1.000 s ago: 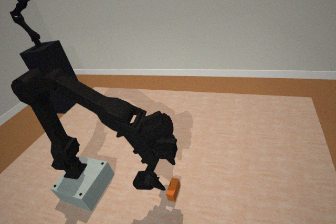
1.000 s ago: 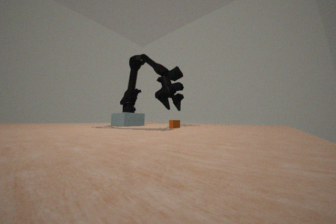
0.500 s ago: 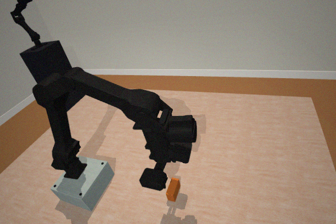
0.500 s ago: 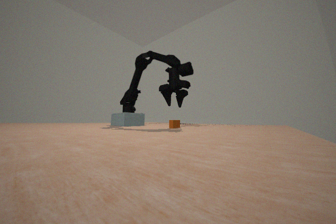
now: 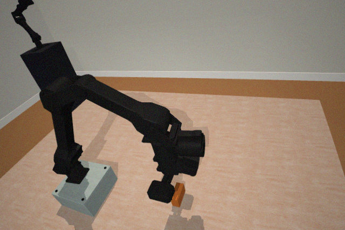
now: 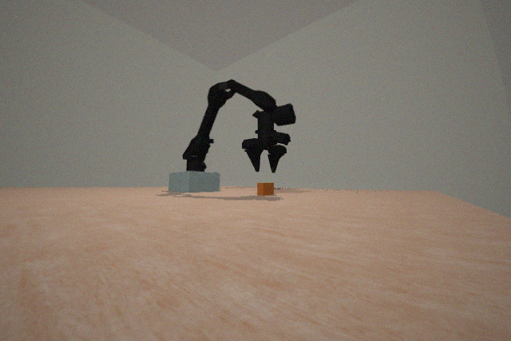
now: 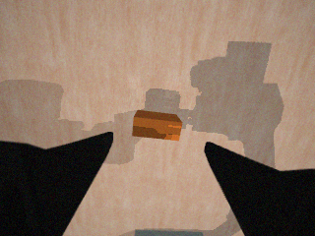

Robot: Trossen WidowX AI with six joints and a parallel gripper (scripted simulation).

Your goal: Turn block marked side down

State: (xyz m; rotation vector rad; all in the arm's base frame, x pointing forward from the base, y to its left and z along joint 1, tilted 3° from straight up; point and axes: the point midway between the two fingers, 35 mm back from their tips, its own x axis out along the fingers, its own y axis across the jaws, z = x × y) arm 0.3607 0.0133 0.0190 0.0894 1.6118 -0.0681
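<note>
Right now my gripper tip is 10 mm past the orange block and 60 mm above it.
</note>
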